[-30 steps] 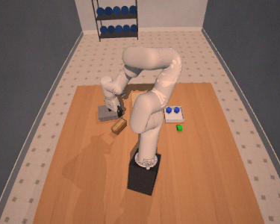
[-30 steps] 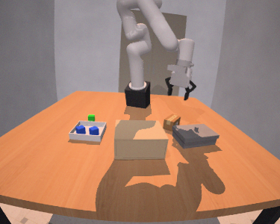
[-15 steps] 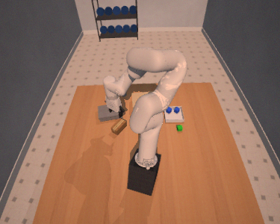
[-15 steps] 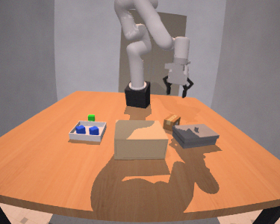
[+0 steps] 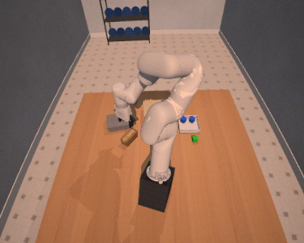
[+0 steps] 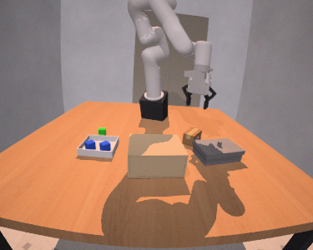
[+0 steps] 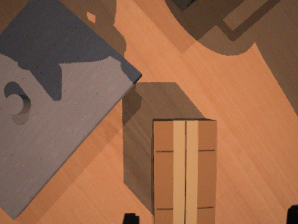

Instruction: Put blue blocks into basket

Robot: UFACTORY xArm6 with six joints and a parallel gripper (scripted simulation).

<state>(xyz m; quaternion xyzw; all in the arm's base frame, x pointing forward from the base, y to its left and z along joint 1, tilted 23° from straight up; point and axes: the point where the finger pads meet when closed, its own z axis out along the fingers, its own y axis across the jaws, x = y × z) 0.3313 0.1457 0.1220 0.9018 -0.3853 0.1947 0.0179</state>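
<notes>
Now: the small brown box 15 cm below my hand. Round my hand: grey metal box 16 cm below, 16 cm ahead, 5 cm to the left; drawer 23 cm to the right, 16 cm ahead, 15 cm below; red block 17 cm below, 2 cm to the right, 2 cm ahead.
</notes>
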